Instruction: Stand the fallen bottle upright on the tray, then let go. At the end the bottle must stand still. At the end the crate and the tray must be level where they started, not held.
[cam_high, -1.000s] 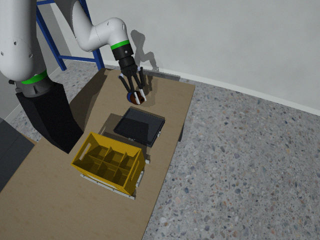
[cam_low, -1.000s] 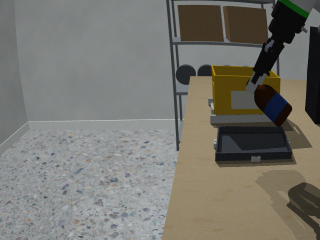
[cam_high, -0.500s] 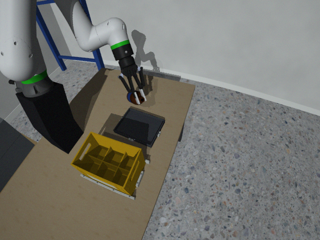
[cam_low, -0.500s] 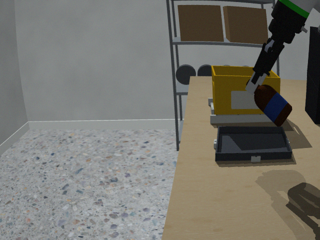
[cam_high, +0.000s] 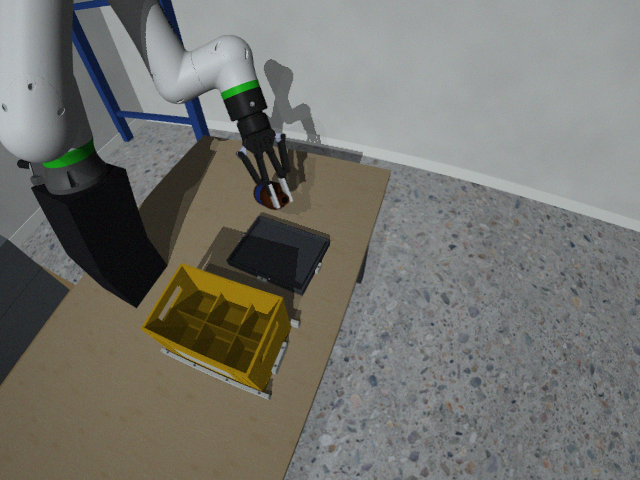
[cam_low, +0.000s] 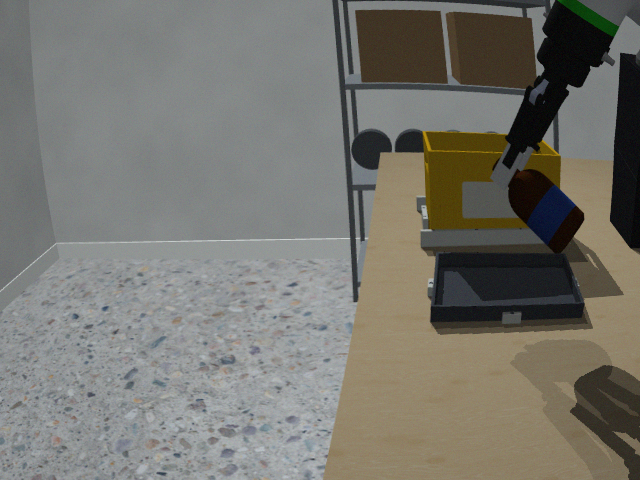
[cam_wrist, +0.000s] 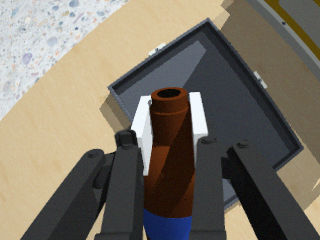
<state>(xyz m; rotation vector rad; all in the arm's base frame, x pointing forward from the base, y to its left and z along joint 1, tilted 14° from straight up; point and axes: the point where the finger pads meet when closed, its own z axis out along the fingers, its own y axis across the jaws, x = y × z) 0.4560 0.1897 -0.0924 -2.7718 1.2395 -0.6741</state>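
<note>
The brown bottle is 4 cm below my hand, 3 cm to the left of it and 3 cm behind it. Round my hand: dark grey tray (21 cm below, 4 cm to the right, 2 cm behind); yellow crate (33 cm to the right, 14 cm below, 7 cm behind).
</note>
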